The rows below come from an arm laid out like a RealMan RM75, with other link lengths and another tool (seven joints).
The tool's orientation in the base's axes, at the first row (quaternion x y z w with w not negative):
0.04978, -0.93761, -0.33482, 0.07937
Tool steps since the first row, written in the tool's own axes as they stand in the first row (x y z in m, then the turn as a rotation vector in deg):
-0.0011, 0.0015, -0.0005, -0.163, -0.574, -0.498
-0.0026, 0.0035, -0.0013, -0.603, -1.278, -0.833
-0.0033, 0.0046, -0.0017, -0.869, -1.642, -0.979
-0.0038, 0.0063, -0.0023, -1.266, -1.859, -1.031
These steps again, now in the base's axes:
0.0011, 0.0010, 0.0012, 0.274, -0.727, -0.004
0.0027, 0.0023, 0.0029, 0.796, -1.413, -0.246
0.0034, 0.0030, 0.0038, 1.098, -1.745, -0.397
0.0039, 0.0040, 0.0053, 1.506, -1.887, -0.541

